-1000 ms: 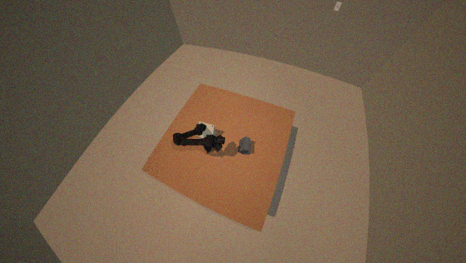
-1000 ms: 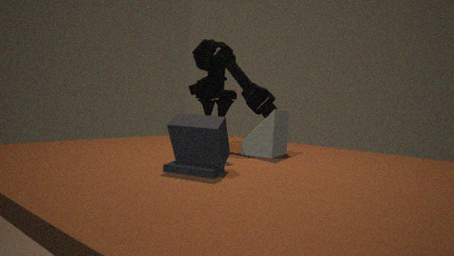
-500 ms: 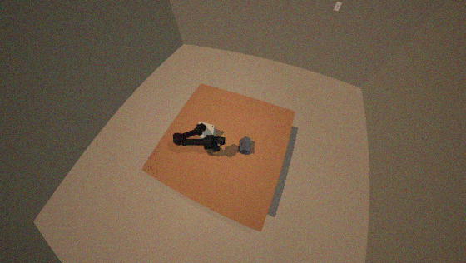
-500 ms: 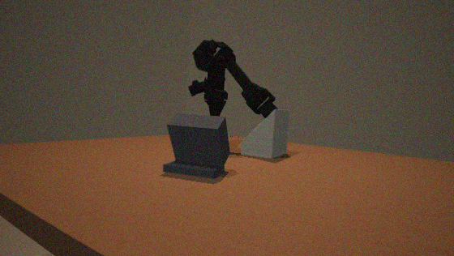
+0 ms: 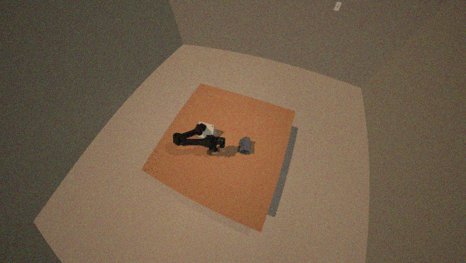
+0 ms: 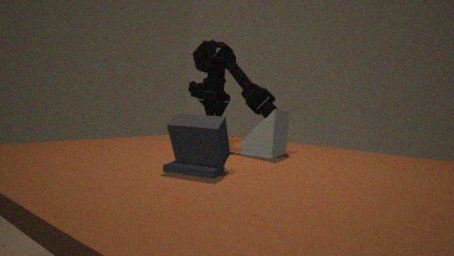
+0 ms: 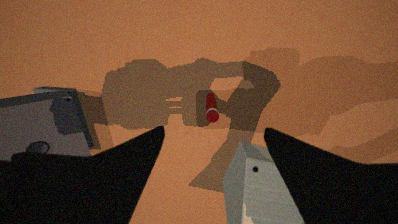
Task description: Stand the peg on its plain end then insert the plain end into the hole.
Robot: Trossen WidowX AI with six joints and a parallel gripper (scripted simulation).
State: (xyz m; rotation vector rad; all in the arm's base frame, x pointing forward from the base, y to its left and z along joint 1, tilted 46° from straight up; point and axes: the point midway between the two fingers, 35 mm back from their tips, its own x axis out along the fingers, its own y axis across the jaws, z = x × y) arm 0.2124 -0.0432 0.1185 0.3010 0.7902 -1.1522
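Now: the red peg 5 cm below my gripper tip. Round my gripper tip: sloped panel (22 cm ahead, 15 cm to the left, 3 cm below).
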